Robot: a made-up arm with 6 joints.
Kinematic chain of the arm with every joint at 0, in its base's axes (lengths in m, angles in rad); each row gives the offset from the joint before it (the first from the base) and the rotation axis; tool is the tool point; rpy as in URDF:
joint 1: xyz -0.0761 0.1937 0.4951 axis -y
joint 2: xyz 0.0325 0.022 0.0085 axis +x
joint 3: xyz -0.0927 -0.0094 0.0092 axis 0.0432 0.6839 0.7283
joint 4: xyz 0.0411 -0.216 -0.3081 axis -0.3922 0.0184 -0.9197
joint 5: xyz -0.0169 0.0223 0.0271 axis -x
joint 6: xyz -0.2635 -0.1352 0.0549 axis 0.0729 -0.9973 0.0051
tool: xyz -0.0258 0.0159 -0.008 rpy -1.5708 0 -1.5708
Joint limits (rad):
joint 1: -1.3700..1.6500
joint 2: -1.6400..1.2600
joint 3: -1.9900..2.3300
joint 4: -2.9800..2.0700
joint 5: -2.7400..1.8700
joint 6: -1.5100..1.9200
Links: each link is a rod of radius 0.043 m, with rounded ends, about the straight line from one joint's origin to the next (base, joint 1, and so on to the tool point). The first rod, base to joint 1, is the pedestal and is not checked.
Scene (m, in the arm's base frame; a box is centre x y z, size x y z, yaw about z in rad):
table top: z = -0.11
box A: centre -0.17 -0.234 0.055 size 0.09 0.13 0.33 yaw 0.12
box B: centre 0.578 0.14 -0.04 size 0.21 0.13 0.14 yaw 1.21
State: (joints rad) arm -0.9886 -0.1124 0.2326 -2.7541 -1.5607 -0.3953
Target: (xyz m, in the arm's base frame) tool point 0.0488 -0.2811 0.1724
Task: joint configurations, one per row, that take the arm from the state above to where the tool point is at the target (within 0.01 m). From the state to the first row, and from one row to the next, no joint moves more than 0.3 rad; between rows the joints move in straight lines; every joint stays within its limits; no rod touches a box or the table.
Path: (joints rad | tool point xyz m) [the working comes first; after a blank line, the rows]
Joints at the target: -0.3805 -0.6080 -0.3490 -2.9800 -1.1735 -0.4585
Straight joint move there: touches box A.

1: -1.0522 -0.2679 -0.0612 -2.5848 -1.6247 -0.4246 | -0.4135 -0.2564 0.1684
2: -1.1157 -0.4233 -0.3550 -2.4154 -1.6888 -0.4538 | -0.2955 -0.3794 0.2555
3: -1.1793 -0.5788 -0.6488 -2.2461 -1.7528 -0.4831 | -0.1748 -0.4532 0.3619
4: -1.2429 -0.7342 -0.9426 -2.0768 -1.8168 -0.5123 | -0.0650 -0.4806 0.4645
5: -1.3064 -0.8897 -1.2364 -1.9074 -1.8808 -0.5416 | 0.0266 -0.4752 0.5444
6: -1.3700 -1.0451 -1.5302 -1.7381 -1.9449 -0.5709 | 0.1012 -0.4522 0.5891
7: -1.1721 -0.9577 -1.2940 -1.9865 -1.7906 -0.5484 | 0.0935 -0.4613 0.5685
8: -0.9742 -0.8703 -1.0577 -2.2349 -1.6363 -0.5259 | 0.0811 -0.4588 0.5030
9: -0.7763 -0.7828 -0.8215 -2.4832 -1.4820 -0.5034 | 0.0677 -0.4338 0.4029
10: -0.5784 -0.6954 -0.5852 -2.7316 -1.3277 -0.4810 | 0.0568 -0.3757 0.2855
11: -0.3805 -0.6080 -0.3490 -2.9800 -1.1735 -0.4585 | 0.0488 -0.2811 0.1724

